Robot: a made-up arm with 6 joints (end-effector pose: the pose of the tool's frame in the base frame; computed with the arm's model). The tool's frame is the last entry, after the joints. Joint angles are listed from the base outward.
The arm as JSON. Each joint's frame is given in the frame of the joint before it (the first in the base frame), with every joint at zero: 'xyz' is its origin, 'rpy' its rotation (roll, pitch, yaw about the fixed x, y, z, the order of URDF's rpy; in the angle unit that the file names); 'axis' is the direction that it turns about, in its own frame. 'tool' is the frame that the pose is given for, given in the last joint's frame.
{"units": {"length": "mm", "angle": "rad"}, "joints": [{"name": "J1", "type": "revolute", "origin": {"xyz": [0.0, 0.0, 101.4], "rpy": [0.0, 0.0, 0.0]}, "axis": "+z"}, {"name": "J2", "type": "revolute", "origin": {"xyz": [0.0, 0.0, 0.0], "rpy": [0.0, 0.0, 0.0]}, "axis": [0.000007, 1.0, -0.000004]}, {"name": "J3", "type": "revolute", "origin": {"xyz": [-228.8, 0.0, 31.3], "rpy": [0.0, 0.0, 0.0]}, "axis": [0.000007, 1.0, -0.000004]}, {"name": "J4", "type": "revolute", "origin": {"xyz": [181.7, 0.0, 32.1], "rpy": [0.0, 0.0, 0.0]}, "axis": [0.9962, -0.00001, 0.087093]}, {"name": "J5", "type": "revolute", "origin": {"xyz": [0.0, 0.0, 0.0], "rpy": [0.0, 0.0, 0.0]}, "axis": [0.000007, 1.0, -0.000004]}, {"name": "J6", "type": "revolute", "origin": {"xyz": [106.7, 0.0, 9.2], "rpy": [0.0, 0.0, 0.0]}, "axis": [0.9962, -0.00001, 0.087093]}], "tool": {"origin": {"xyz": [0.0, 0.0, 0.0], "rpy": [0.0, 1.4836, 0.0]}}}
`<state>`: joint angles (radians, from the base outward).
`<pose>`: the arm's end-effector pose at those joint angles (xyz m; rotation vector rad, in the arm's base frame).
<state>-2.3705 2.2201 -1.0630 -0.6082 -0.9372 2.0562</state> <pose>-0.2226 -0.2850 0.0895 1.7168 -0.4491 -0.0786</pose>
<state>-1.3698 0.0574 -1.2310 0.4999 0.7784 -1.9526</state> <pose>0.0154 0.1050 0.3781 -0.5673 1.3222 -2.4143</pose>
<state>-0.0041 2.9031 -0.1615 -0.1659 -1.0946 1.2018</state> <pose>0.0754 0.0154 -0.0812 -1.6378 -2.5867 -0.1957</pose>
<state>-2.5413 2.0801 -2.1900 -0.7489 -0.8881 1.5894</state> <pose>-0.2737 -0.2559 0.4106 0.7791 0.4073 -1.2156</pose>
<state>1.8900 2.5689 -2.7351 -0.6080 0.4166 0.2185</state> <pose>-0.1292 0.4700 0.2508 -1.4909 0.9301 0.9601</pose>
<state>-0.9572 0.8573 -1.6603 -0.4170 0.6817 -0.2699</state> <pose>0.0221 -0.0790 0.4736 0.5017 1.4013 -1.4662</pose>
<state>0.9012 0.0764 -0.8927 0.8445 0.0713 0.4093</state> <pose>-0.0384 -0.0392 0.3852 0.0909 0.8676 2.0629</pose>
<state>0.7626 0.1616 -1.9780 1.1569 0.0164 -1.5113</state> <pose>-0.2401 -0.2270 0.4390 0.1613 -0.2865 0.4020</pose>
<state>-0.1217 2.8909 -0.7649 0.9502 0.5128 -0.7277</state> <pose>0.0960 0.0314 -0.1129 -0.5175 -2.2631 -0.4651</pose>
